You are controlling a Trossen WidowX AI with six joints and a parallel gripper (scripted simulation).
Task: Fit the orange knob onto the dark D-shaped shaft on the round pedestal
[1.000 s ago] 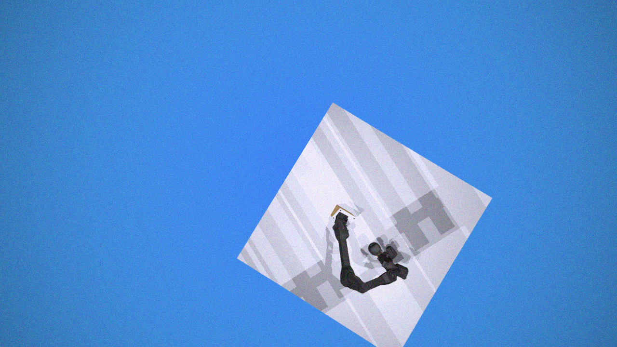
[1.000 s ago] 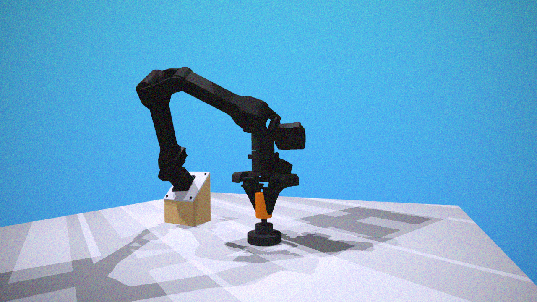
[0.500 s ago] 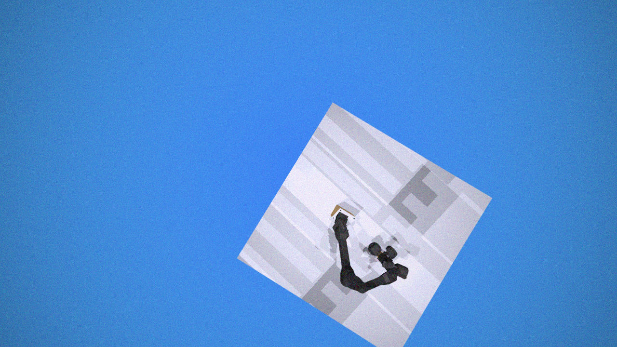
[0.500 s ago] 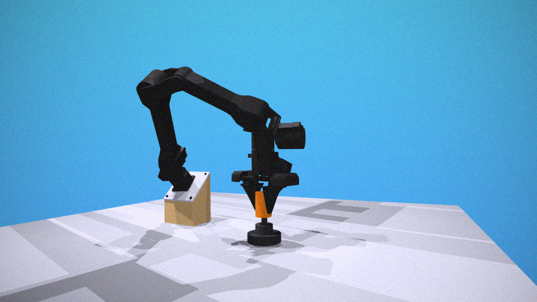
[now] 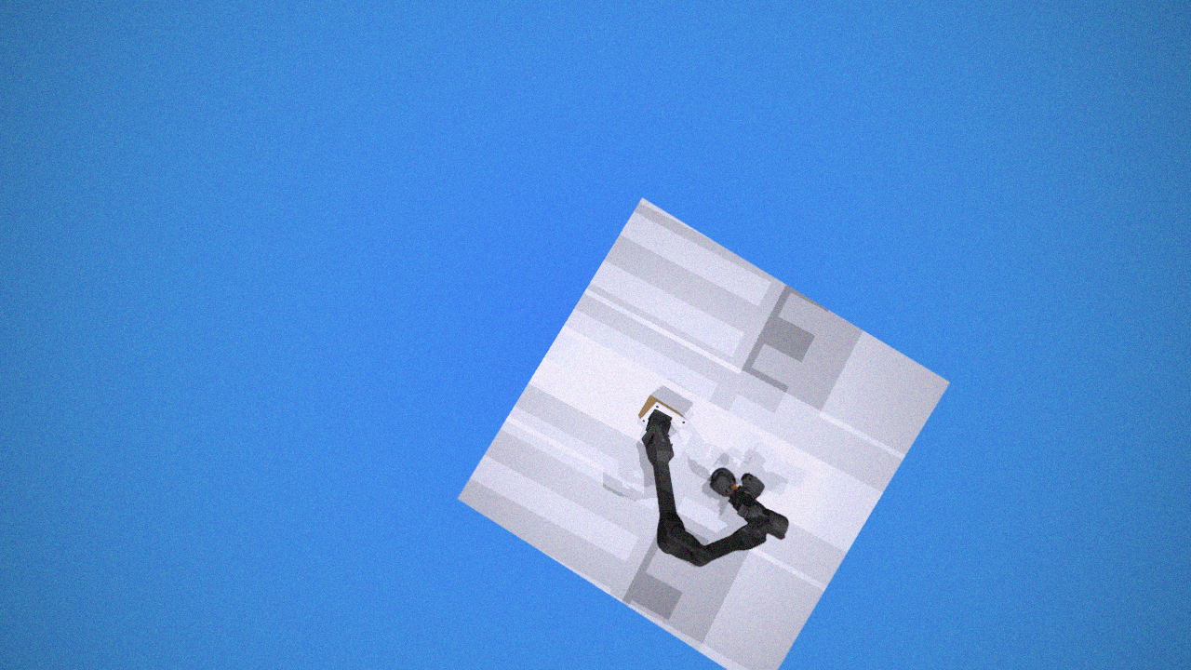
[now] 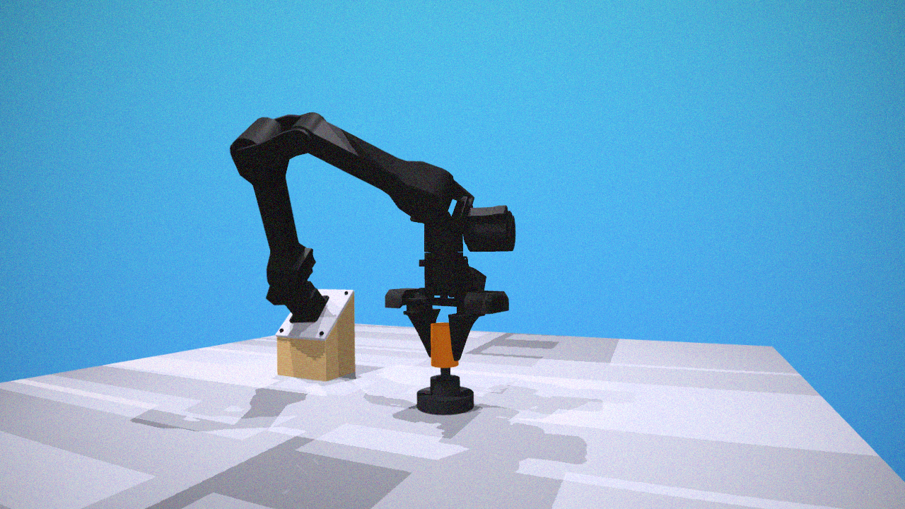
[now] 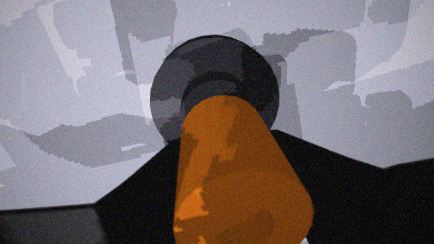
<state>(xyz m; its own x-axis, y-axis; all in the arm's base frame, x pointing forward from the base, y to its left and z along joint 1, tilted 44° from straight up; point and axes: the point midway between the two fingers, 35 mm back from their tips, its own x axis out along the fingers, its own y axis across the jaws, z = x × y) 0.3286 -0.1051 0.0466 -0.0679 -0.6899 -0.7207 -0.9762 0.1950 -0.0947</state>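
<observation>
Now: the orange knob 20 mm above my gripper tip. Round my gripper tip: pedestal: 40 mm below.
</observation>
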